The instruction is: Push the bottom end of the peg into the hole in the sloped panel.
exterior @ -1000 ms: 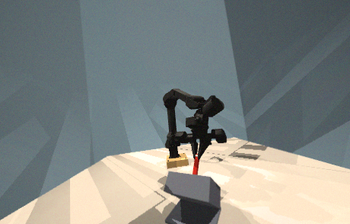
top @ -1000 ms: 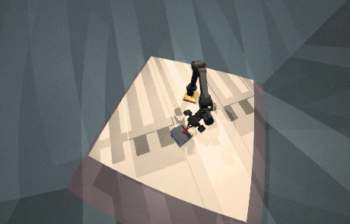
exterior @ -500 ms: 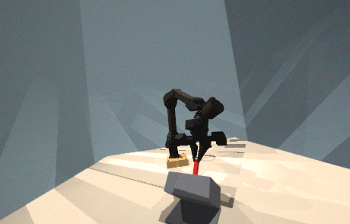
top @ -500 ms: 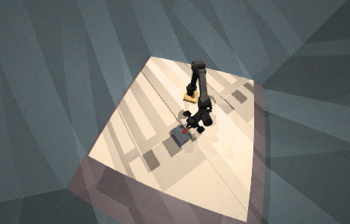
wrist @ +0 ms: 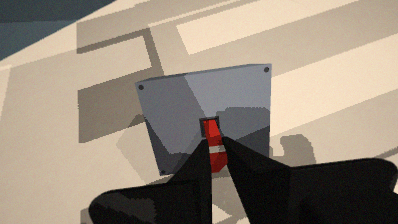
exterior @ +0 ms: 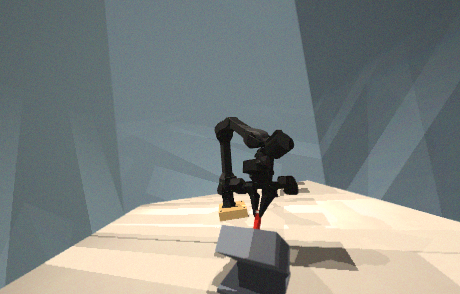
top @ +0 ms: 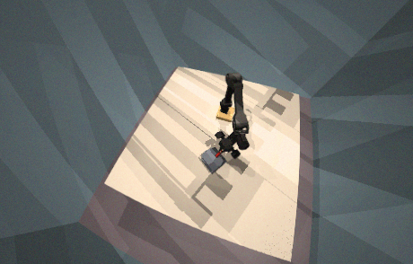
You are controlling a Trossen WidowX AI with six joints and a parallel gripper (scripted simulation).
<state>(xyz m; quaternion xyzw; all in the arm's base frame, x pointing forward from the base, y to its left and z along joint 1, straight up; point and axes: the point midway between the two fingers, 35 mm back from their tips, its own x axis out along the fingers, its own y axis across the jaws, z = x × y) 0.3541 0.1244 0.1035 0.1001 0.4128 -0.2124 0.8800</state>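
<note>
Right now the red peg is 1 cm below my gripper tip. Round my gripper tip: grey sloped panel 5 cm below, 4 cm ahead, 2 cm to the right.
</note>
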